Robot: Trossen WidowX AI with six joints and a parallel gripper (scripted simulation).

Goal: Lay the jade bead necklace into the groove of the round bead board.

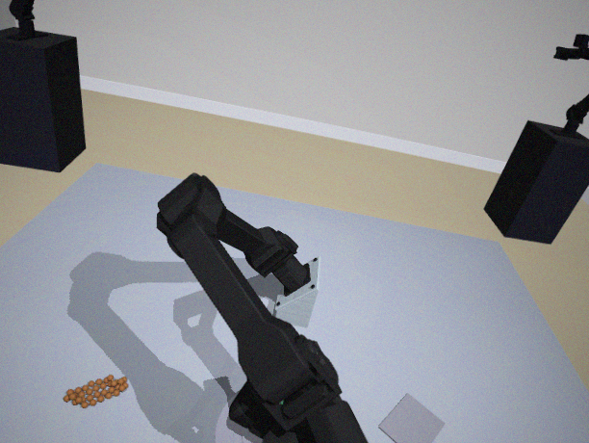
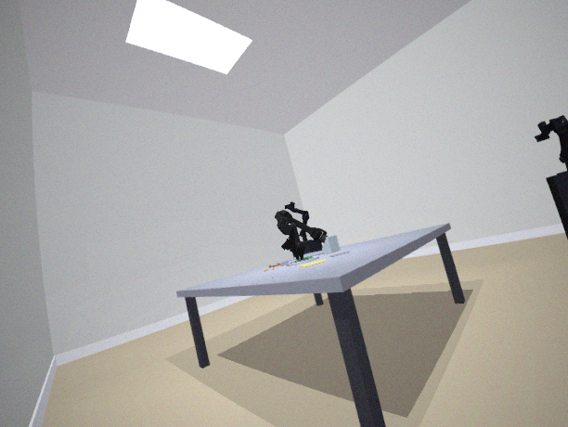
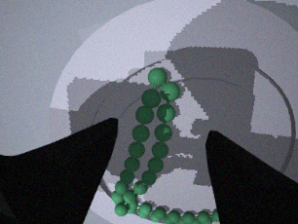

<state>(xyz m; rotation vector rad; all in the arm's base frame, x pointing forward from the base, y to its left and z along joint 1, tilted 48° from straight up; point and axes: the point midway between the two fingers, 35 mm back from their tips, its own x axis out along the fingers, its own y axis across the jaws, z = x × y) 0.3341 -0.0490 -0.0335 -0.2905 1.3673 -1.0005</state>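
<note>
Now: the round bead board 4 cm behind my gripper tip, 1 cm to the right of it and 1 cm below it. Round my gripper tip: yellow strip 21 cm to the left, 16 cm ahead, 2 cm below; then flat grey square 22 cm to the left, 8 cm behind, 2 cm below.
</note>
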